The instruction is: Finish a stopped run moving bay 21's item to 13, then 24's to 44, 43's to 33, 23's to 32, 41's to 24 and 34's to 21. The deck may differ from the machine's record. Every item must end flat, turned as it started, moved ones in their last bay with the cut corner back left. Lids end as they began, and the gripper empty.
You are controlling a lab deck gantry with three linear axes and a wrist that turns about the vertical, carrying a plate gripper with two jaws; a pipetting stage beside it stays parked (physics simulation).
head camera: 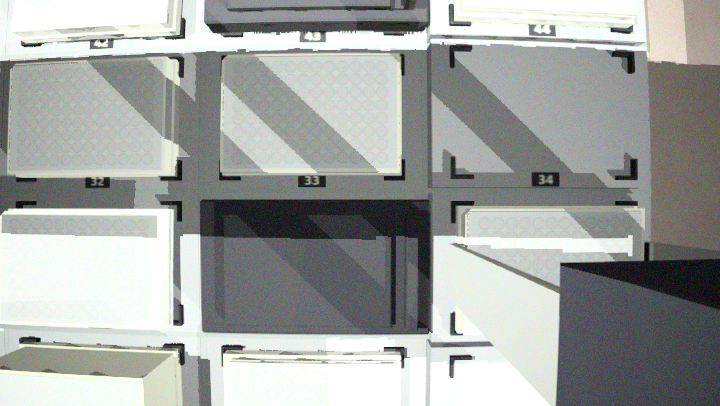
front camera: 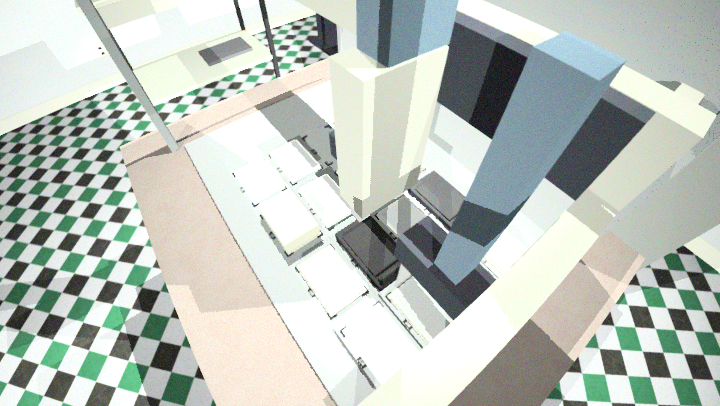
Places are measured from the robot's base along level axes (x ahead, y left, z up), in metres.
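Where they show: gripper, fingertip midpoint: [head camera: 551, 269] [front camera: 426, 308]; robot's base, link origin: [front camera: 233, 173].
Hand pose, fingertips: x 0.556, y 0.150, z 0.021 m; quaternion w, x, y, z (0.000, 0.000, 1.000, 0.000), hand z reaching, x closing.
Observation:
Things, the pixels of their top centre, and the offset from my fingertips. "spot": a spot on its surface instead.
- Bay 34, surface spot: [head camera: 544, 110] spot: 0.000 m ahead, 0.109 m left, 0.007 m down
- clear-topped plate, top centre: [head camera: 309, 111] [front camera: 409, 221] 0.164 m back, 0.107 m left, 0.007 m down
- tall cream block, top centre: [front camera: 286, 214] 0.328 m back, 0.107 m right, 0.020 m up
- bay 22, surface spot: [head camera: 80, 272] [front camera: 327, 198] spot: 0.327 m back, 0.005 m right, 0.004 m down
- bay 42, surface spot: [head camera: 95, 12] spot: 0.319 m back, 0.181 m left, 0.003 m down
My gripper [head camera: 549, 244] is open, its jaws on either side of the pale plate [head camera: 499, 224] [front camera: 422, 308] in bay 24; jaw ends and contact are hard to see. Bay 34 [head camera: 544, 110] is empty. A clear-topped plate [head camera: 312, 116] lies flat in bay 33, another [head camera: 85, 116] in bay 32. A dark item [head camera: 307, 282] [front camera: 368, 249] is in bay 23, another dark item [head camera: 317, 12] [front camera: 437, 194] in bay 43. A pale plate [head camera: 544, 10] sits in bay 44. Bay 13 holds a pale plate [head camera: 312, 385] [front camera: 330, 277]. Bays 21 and 41 do not show in the head view.
A tall cream block [head camera: 70, 388] [front camera: 292, 221] stands in bay 12, and pale plates are in bay 22 [head camera: 80, 272] [front camera: 325, 199] and bay 42 [head camera: 95, 12]. The blue column [front camera: 524, 151] and the cream column [front camera: 383, 131] rise over the deck. Shadows cross the bays.

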